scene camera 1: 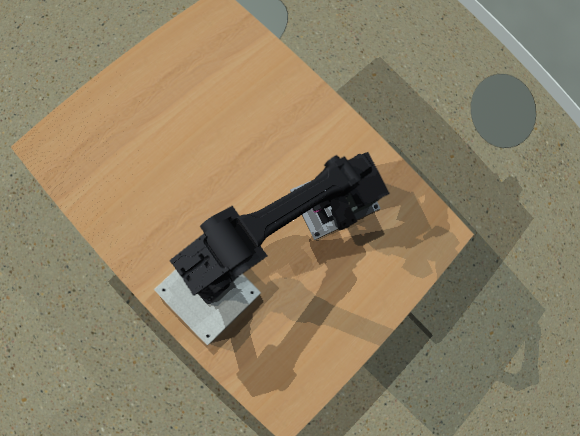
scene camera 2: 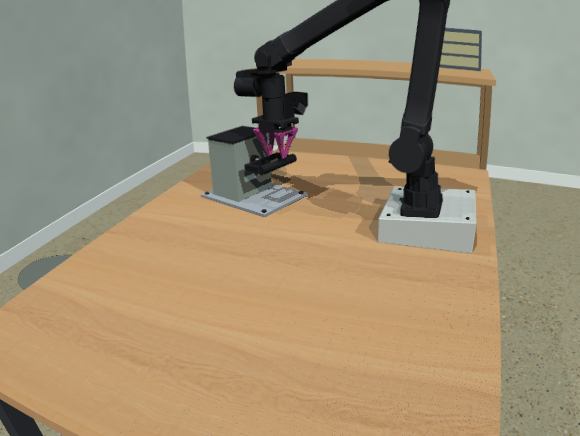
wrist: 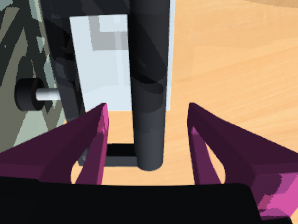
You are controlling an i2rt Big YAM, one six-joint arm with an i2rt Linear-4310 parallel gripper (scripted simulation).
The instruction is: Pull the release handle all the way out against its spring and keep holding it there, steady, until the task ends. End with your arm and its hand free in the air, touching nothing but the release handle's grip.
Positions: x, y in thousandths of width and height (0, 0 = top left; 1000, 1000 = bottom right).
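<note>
There's a grey baseplate here, which you'd find at (scene camera 2: 456, 467) and also at (scene camera 1: 547, 526), and I can see a release handle grip (wrist: 498, 158) too. My gripper's visible as well, at (scene camera 2: 477, 359) and at (wrist: 495, 502).
</note>
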